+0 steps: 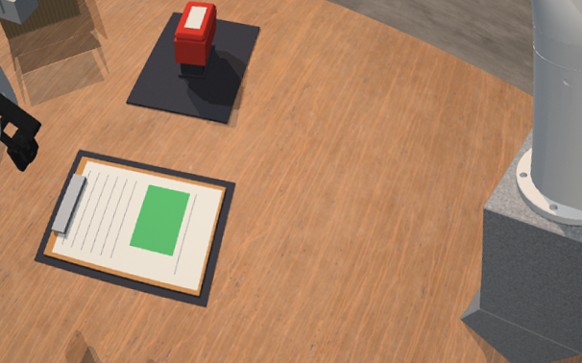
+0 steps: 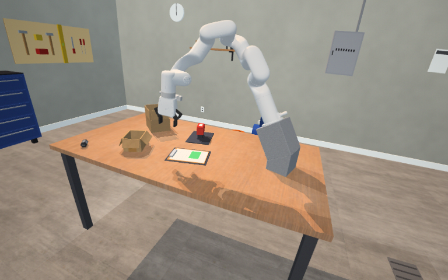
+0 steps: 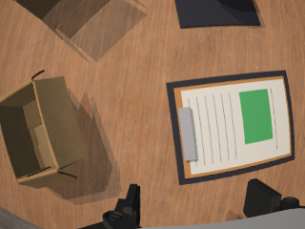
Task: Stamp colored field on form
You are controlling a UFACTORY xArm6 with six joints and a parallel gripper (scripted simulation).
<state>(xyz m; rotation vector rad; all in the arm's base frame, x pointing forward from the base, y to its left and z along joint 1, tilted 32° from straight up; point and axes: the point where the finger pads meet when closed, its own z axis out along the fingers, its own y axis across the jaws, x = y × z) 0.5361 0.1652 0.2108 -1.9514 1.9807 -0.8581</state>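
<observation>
The red stamp lies 10 cm behind my hand, 35 cm to the right of it and 16 cm below it. From my hand the other things lie so: clipboard: 10 cm behind, 5 cm to the right, 21 cm below; dark mat: 10 cm behind, 35 cm to the right, 21 cm below; small dark object: 58 cm ahead, 3 cm to the left, 20 cm below.
</observation>
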